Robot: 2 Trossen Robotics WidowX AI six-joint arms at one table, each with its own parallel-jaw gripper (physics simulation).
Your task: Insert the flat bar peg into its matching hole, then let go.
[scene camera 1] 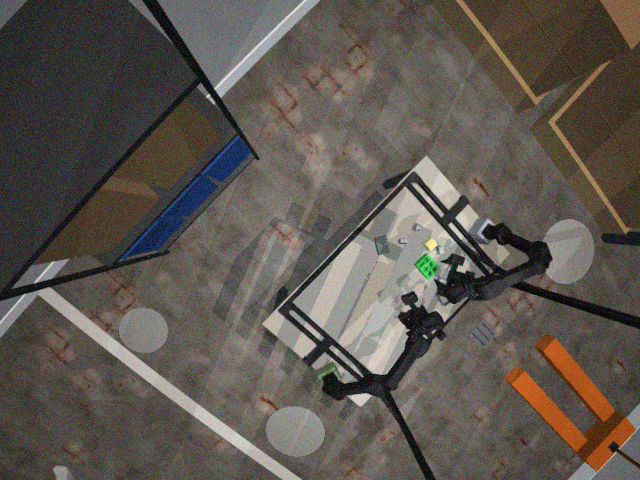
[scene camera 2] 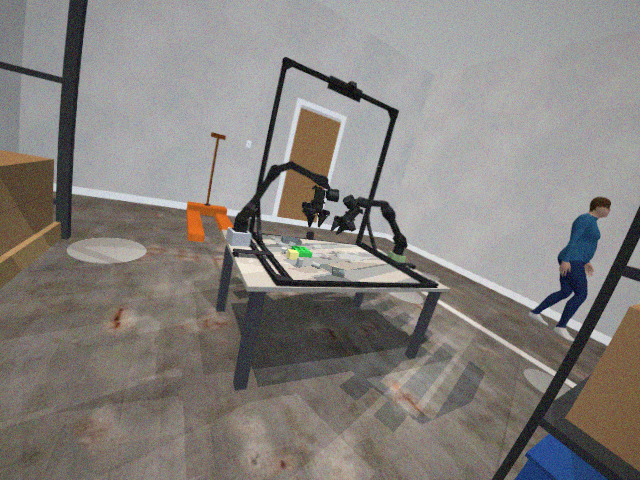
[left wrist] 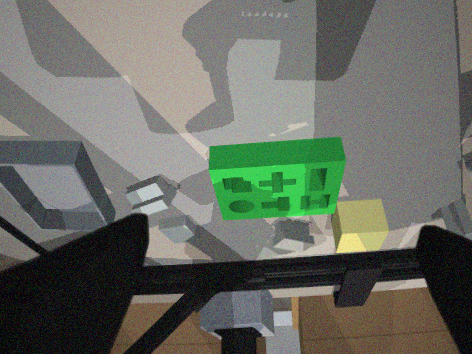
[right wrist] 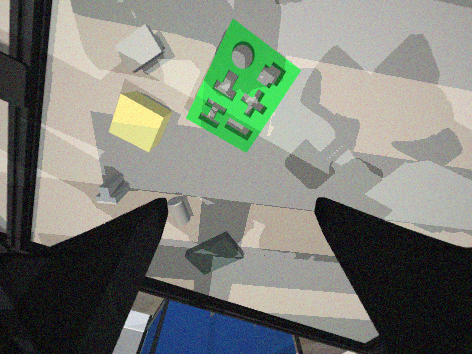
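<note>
A green block (scene camera 1: 427,266) (scene camera 2: 301,250) (left wrist: 277,179) (right wrist: 243,86) with several shaped holes lies on the table (scene camera 1: 347,267) (scene camera 2: 261,281); its straight slot is empty. A flat dark grey slab (scene camera 1: 381,244) (right wrist: 213,251) lies apart from it. Small grey pegs lie around, among them a cylinder (right wrist: 178,208) and a T-shaped piece (right wrist: 112,189); I cannot tell which is the flat bar. My right gripper (scene camera 1: 452,263) (scene camera 2: 315,219) (right wrist: 242,204) is open and empty, hanging above the table near the block. My left gripper (scene camera 1: 410,299) (scene camera 2: 339,224) is open and empty, also raised; only one finger shows in its wrist view.
A yellow cube (scene camera 1: 430,244) (scene camera 2: 292,254) (left wrist: 361,225) (right wrist: 140,119) sits beside the green block. A black frame (scene camera 1: 347,233) (scene camera 2: 385,157) borders the table and arches overhead. An orange pallet jack (scene camera 1: 532,390) (scene camera 2: 201,214) stands on the floor beyond the table.
</note>
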